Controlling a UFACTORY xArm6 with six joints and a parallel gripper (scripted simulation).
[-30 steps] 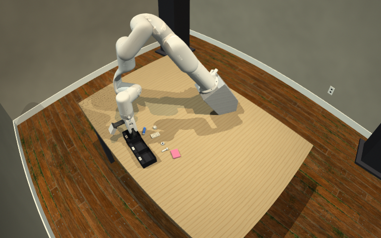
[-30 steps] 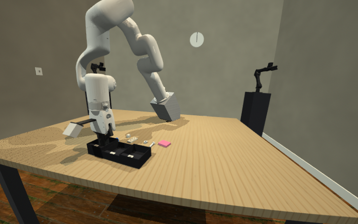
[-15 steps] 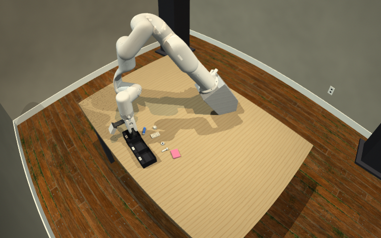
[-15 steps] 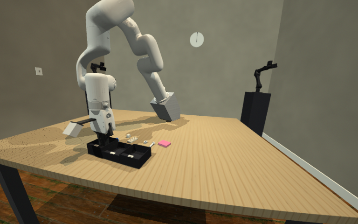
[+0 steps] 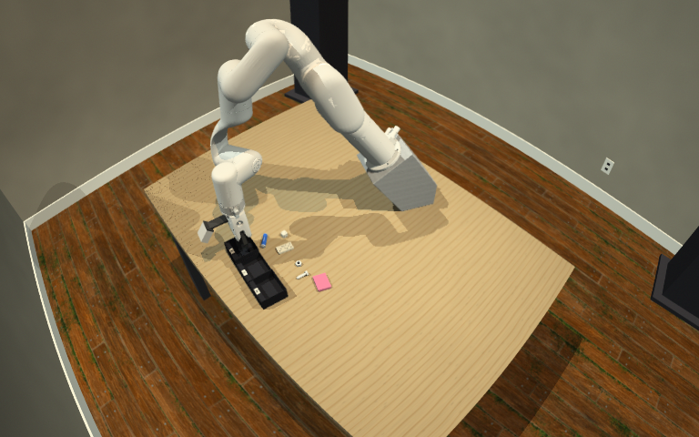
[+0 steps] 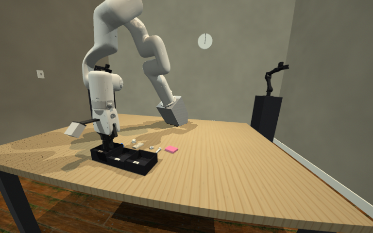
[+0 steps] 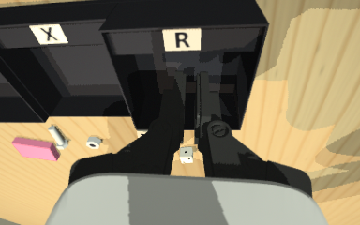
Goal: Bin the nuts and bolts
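Right now my hand is 30 mm short of the black bin marked R, 80 mm to the right of it and 30 mm above it. The rest, counted from my hand: white domino: 100 mm behind, 80 mm to the left, 50 mm below; white die: 140 mm behind, 40 mm to the left, 50 mm below; blue battery: 70 mm behind, 10 mm to the left, 50 mm below.
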